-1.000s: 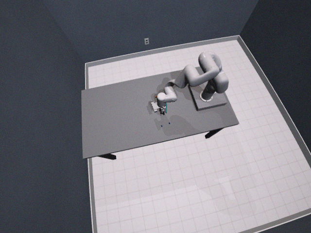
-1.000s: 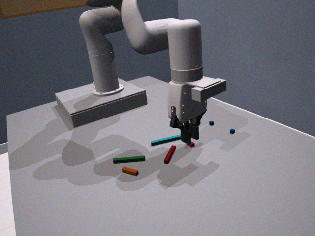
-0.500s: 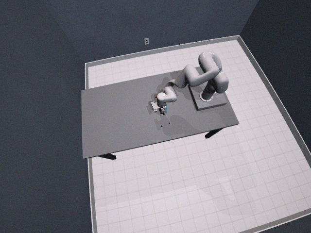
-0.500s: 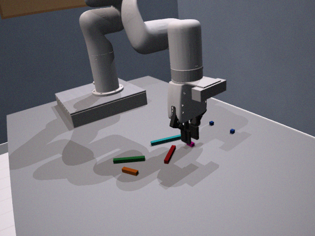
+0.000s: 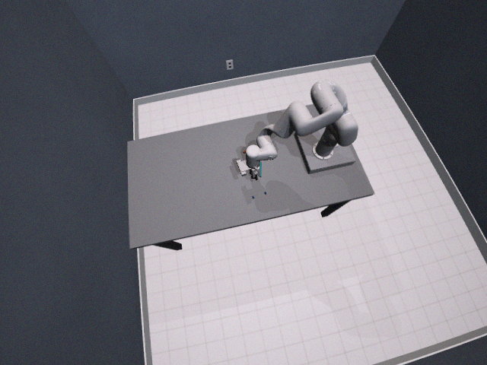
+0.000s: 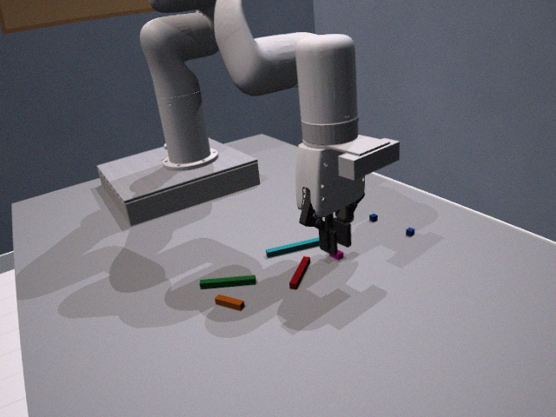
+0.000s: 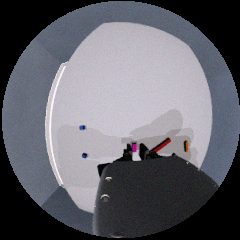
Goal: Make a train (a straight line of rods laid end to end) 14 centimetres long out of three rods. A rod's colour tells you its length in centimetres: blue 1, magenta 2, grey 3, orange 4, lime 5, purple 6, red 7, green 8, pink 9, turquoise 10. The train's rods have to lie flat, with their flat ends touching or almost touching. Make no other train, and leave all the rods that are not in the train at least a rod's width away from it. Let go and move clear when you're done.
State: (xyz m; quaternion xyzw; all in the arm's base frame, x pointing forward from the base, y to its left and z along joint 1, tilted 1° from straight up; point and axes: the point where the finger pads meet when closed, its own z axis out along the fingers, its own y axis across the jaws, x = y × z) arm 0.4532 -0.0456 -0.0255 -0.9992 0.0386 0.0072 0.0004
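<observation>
Now: hand 3 cm above the magenta rod. Also, from my hand: green rod: 7 cm behind, 15 cm to the right, 3 cm below; then red rod: 1 cm behind, 7 cm to the right, 3 cm below; then turquoise rod: 6 cm behind, 2 cm to the right, 3 cm below.
</observation>
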